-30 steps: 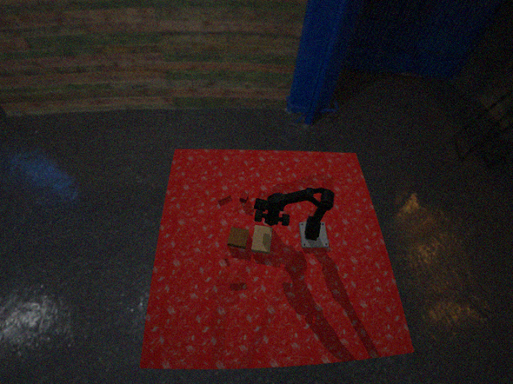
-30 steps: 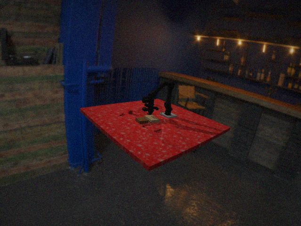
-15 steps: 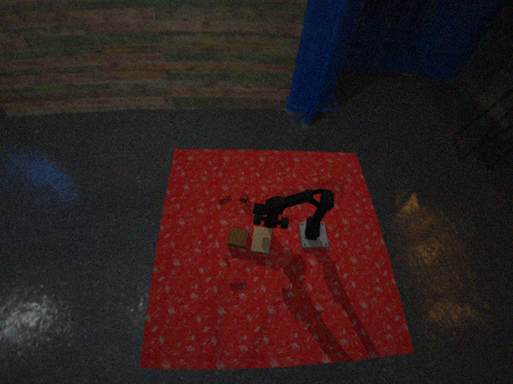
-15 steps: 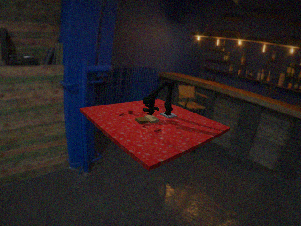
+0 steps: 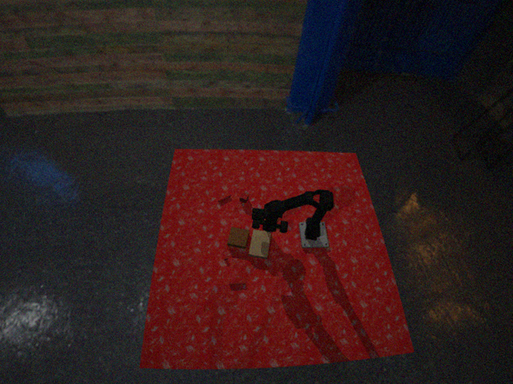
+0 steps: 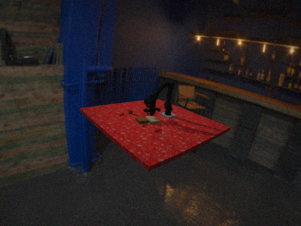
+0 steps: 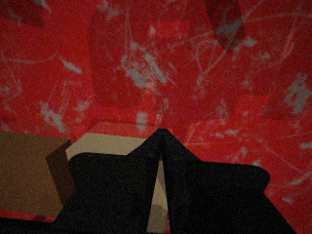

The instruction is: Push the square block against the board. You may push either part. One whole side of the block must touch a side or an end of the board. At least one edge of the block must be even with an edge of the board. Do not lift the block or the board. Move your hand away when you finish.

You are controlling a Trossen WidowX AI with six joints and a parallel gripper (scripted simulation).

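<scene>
The tan board is 40 mm ahead of my gripper tip, 90 mm to the left of it and 10 mm above it. The rest, counted from my gripper tip: brown square block: 160 mm ahead, 70 mm to the left, 10 mm above.
</scene>
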